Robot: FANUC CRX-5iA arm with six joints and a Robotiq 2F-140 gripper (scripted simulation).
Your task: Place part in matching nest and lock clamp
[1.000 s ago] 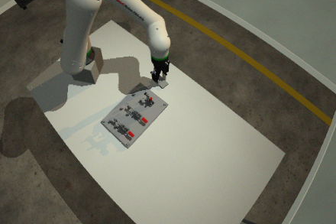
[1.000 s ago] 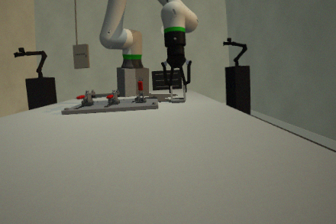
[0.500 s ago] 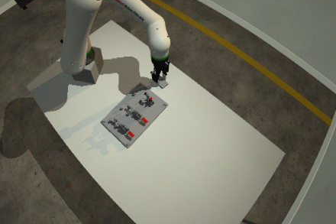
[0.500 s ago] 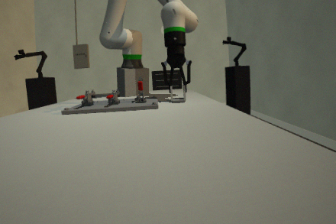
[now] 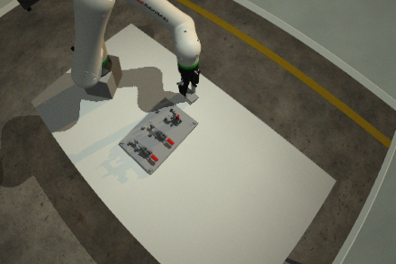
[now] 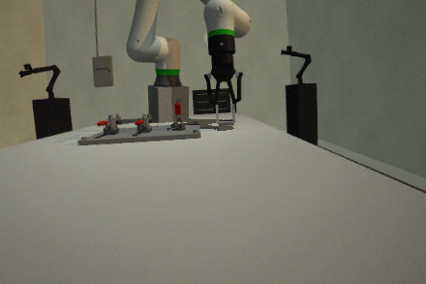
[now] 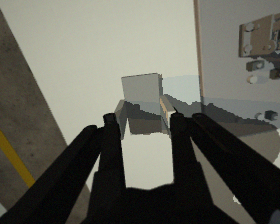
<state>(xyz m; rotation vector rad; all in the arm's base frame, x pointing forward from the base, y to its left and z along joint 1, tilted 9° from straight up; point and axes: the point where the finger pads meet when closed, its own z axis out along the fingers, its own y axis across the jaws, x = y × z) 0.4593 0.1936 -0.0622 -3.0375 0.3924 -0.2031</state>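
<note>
Right now my hand is 270 mm to the left of the grey fixture plate, 40 mm above it and 10 mm past it. Also, from my hand: grey part (30 mm below).
</note>
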